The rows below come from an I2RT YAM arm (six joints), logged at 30 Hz.
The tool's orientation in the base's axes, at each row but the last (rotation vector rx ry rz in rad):
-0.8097 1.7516 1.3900
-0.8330 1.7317 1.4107
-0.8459 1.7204 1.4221
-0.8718 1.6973 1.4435
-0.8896 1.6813 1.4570
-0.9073 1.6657 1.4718
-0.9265 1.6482 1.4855
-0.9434 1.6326 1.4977
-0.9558 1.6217 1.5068
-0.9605 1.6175 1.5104
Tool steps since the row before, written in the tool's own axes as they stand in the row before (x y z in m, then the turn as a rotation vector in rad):
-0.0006 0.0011 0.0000 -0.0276 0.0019 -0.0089
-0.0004 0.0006 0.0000 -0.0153 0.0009 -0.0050
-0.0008 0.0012 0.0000 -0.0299 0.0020 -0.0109
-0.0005 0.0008 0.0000 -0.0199 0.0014 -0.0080
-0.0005 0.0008 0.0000 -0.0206 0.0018 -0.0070
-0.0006 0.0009 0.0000 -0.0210 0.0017 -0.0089
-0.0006 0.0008 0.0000 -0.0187 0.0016 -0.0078
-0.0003 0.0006 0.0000 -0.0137 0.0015 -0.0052
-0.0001 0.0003 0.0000 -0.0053 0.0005 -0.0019
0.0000 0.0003 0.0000 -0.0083 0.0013 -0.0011
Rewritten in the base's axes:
-0.0006 0.0002 0.0011 0.0114 -0.0075 0.0257
-0.0003 0.0001 0.0006 0.0064 -0.0043 0.0142
-0.0006 0.0002 0.0013 0.0122 -0.0094 0.0279
-0.0004 0.0001 0.0008 0.0080 -0.0070 0.0187
-0.0004 0.0001 0.0008 0.0081 -0.0059 0.0194
-0.0005 0.0001 0.0010 0.0082 -0.0078 0.0199
-0.0004 0.0001 0.0009 0.0073 -0.0068 0.0177
-0.0004 0.0000 0.0005 0.0050 -0.0045 0.0131
-0.0002 0.0000 0.0002 0.0020 -0.0016 0.0050
-0.0003 0.0000 0.0001 0.0027 -0.0006 0.0080

